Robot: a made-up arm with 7 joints. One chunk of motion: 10 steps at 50 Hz.
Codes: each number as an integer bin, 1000 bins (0 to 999) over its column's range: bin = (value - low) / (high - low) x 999, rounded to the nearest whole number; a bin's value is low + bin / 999 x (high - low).
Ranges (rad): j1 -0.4..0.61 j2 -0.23..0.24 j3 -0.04..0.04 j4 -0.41..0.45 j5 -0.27..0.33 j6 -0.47..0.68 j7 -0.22..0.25
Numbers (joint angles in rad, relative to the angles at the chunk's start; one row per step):
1: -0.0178 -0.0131 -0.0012 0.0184 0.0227 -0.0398 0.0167
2: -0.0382 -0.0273 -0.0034 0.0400 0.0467 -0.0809 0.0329
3: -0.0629 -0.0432 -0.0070 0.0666 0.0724 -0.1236 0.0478
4: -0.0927 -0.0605 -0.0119 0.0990 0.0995 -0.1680 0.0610
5: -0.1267 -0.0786 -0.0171 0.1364 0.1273 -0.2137 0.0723
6: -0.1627 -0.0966 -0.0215 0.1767 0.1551 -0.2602 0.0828
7: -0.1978 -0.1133 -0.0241 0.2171 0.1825 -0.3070 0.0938
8: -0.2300 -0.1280 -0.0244 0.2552 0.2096 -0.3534 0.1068
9: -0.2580 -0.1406 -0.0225 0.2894 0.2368 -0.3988 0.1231
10: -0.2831 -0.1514 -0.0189 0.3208 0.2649 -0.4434 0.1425
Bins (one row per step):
1: 378 461 485 498 487 374 503
2: 358 431 457 523 527 338 538
3: 333 397 412 554 570 301 569
4: 304 360 351 591 615 262 597
5: 270 322 286 635 662 223 621
6: 235 284 231 682 708 182 644
7: 200 248 199 728 753 142 667
8: 168 217 195 773 799 101 695
9: 140 190 219 812 844 62 729
10: 116 167 263 849 891 23 771

